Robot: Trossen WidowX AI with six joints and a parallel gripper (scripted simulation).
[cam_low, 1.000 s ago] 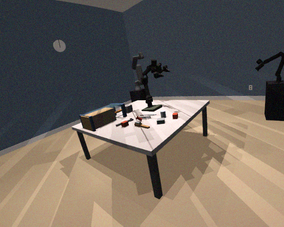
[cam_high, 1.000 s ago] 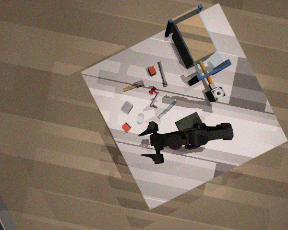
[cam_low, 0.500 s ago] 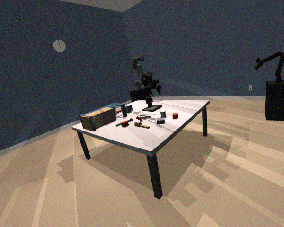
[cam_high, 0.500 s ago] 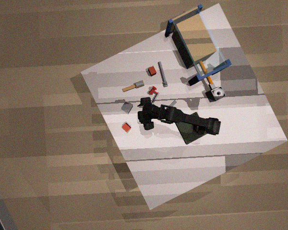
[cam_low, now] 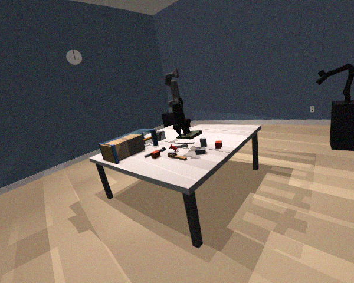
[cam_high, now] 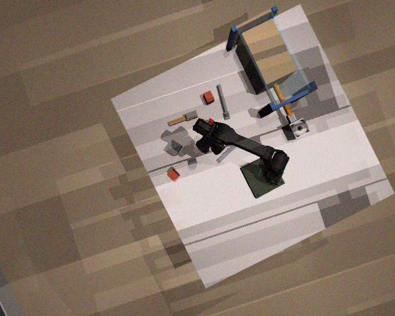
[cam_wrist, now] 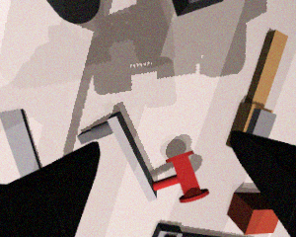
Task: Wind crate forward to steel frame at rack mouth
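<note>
Now: gripper tip 10 mm short of the winch handle, 60 mm to the left of it and 100 mm above it. The rest, counted from my gripper tip: wooden-handled brush: 170 mm ahead, 40 mm to the left, 100 mm below; red knob: 50 mm ahead, 80 mm to the right, 90 mm below; flat grey bar: 130 mm behind, 100 mm to the right, 110 mm below.
</note>
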